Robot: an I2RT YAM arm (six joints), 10 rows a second.
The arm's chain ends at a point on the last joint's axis. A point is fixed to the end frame.
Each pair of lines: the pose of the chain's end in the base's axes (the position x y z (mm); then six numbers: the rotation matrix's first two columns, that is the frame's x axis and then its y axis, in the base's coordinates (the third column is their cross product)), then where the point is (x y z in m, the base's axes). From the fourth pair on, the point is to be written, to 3 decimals.
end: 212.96 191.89 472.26 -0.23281 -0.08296 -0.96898 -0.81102 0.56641 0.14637
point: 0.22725 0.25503 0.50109
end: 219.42 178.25 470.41 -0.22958 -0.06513 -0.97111 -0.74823 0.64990 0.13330
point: 0.23998 0.23975 0.49901
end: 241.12 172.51 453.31 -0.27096 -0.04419 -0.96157 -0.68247 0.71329 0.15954
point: 0.26808 0.23194 0.48094
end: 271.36 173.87 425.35 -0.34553 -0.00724 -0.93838 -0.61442 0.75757 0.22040
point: 0.305 0.231 0.452
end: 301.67 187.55 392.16 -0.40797 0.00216 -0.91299 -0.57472 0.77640 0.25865
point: 0.338 0.243 0.416
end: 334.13 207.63 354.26 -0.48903 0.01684 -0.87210 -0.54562 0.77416 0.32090
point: 0.373 0.263 0.375
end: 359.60 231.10 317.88 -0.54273 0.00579 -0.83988 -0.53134 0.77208 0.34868
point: 0.399 0.287 0.336
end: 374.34 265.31 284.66 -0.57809 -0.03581 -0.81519 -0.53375 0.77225 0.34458
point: 0.413 0.323 0.299
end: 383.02 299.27 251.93 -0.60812 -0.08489 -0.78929 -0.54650 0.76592 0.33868
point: 0.421 0.358 0.263
